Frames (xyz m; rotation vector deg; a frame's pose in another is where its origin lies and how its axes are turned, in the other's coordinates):
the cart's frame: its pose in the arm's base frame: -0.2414 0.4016 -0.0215 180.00 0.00 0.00
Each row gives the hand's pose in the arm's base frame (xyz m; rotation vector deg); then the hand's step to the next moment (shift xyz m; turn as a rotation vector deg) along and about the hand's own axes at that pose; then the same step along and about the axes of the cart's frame.
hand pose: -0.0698 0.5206 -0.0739 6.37 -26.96 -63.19
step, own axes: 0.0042 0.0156 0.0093 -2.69 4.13 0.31
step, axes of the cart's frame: 0.0106 -0.0048 -0.0146 2.33 -4.29 -0.75
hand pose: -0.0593 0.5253 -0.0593 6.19 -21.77 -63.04
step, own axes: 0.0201 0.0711 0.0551 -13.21 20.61 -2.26
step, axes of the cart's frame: 0.0489 -0.0202 -0.0755 13.04 -20.84 -0.24
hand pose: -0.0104 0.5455 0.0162 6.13 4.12 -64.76
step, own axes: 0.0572 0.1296 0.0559 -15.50 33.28 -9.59
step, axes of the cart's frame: 0.1418 0.0035 -0.0554 23.51 -29.14 6.16
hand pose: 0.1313 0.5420 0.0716 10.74 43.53 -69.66
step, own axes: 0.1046 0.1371 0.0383 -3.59 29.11 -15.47
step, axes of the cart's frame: 0.1534 0.0506 0.0714 18.93 -21.42 16.80
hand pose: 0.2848 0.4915 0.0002 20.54 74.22 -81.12
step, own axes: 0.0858 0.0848 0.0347 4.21 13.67 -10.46
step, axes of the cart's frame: 0.0583 0.0526 0.0979 5.58 -9.73 13.72
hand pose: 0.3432 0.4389 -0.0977 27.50 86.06 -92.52
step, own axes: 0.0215 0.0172 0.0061 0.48 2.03 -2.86
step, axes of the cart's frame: 0.0031 0.0111 0.0257 0.56 -2.72 2.19
